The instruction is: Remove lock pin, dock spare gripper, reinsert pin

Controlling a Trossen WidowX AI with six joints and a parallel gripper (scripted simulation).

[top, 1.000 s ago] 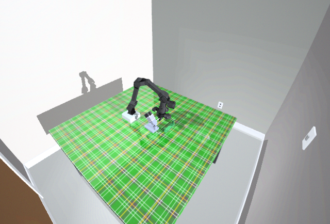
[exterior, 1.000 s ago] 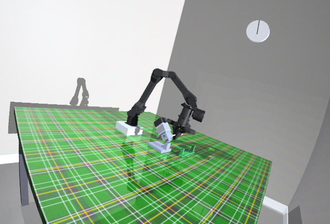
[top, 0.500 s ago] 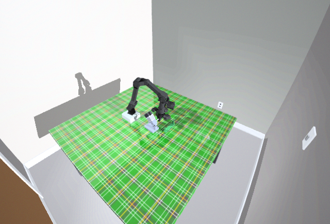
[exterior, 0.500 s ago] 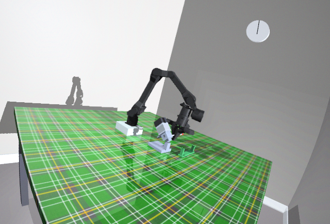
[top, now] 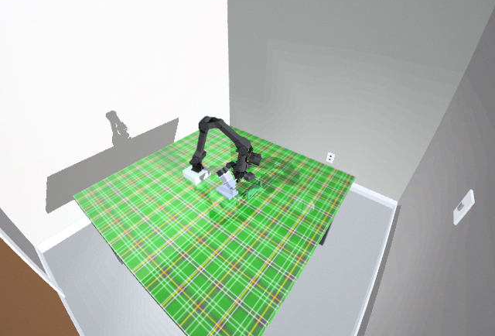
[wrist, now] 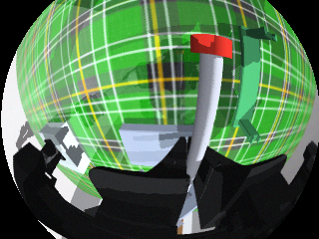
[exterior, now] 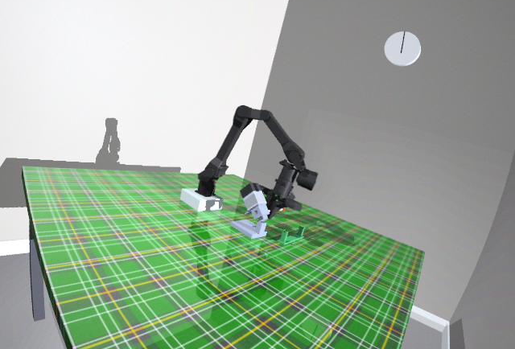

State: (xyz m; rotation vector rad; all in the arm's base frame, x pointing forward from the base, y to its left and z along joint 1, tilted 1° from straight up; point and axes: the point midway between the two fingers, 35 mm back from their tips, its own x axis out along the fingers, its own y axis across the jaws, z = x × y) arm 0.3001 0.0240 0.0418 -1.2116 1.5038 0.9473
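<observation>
Right now the light grey mount is 60 mm to the right of my gripper tip and 20 mm behind it. Also, from my gripper tip: spare gripper: 60 mm above, 50 mm to the right, 50 mm behind; then green u-shaped cradle: 100 mm ahead, 30 mm to the left, 30 mm below.
</observation>
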